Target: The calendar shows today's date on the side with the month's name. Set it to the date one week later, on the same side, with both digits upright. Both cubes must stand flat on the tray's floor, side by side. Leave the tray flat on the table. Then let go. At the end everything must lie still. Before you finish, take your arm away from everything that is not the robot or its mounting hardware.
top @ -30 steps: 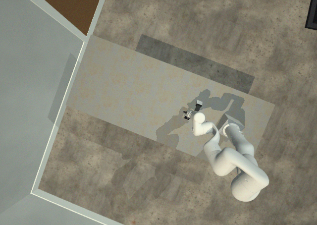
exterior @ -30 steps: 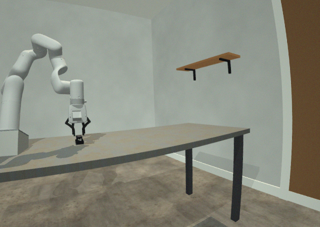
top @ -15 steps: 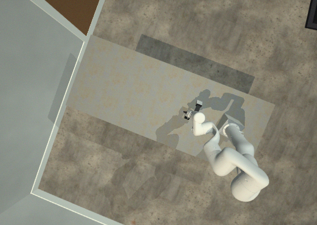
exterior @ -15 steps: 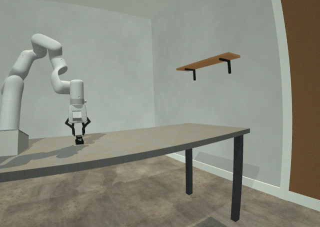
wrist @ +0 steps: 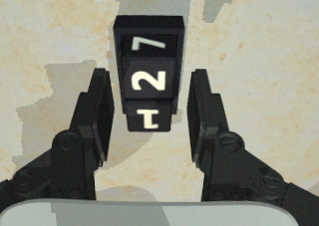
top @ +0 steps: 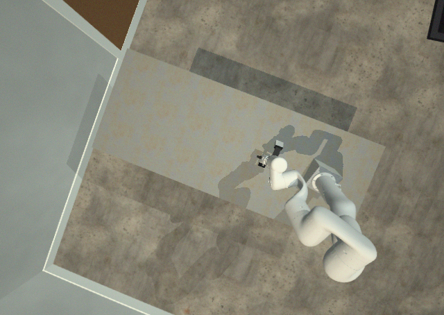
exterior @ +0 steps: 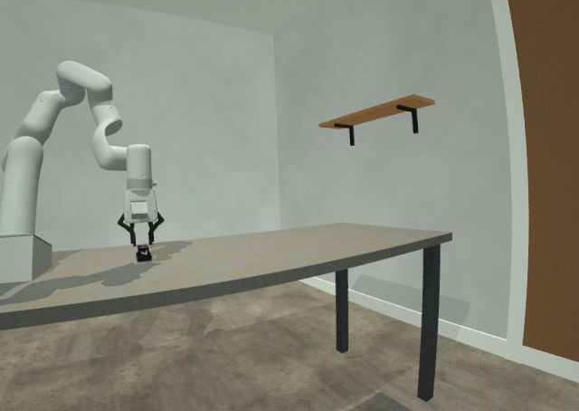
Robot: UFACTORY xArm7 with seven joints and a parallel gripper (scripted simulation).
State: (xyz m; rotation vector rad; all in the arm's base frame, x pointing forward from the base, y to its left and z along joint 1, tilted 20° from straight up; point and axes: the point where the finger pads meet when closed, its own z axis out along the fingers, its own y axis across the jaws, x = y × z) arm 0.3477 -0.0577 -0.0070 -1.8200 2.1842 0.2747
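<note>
Now: the black calendar tray 2 cm to the left of my hand and 6 cm below it.
</note>
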